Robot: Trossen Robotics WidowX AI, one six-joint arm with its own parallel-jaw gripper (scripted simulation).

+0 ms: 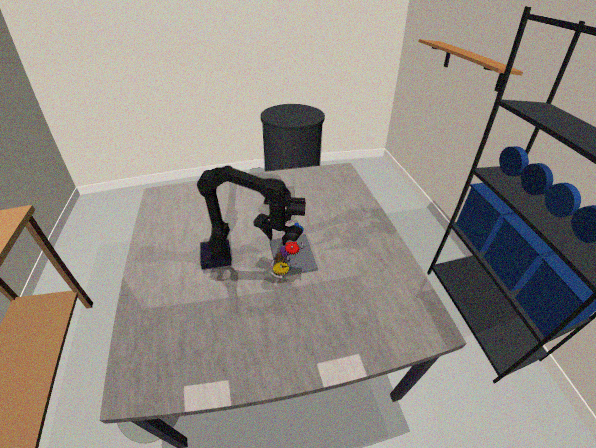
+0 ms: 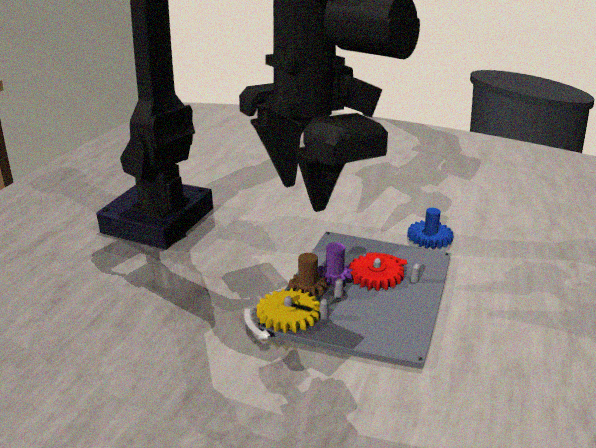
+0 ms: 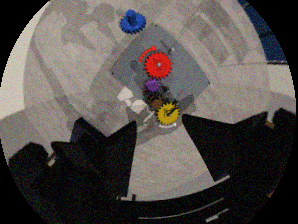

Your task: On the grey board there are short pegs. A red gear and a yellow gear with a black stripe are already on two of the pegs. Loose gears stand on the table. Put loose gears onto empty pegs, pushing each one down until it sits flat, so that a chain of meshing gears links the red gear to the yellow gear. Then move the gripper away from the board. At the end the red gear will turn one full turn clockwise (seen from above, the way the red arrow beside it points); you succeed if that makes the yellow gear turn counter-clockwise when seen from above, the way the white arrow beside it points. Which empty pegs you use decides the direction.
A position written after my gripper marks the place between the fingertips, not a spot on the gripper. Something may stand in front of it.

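Blue gear (image 2: pixel 431 233), visible. Purple gear (image 2: pixel 334 267), likewise. My gripper (image 2: pixel 303 197) (image 1: pixel 277 242) (image 3: pixel 159 120): open, holding nothing.
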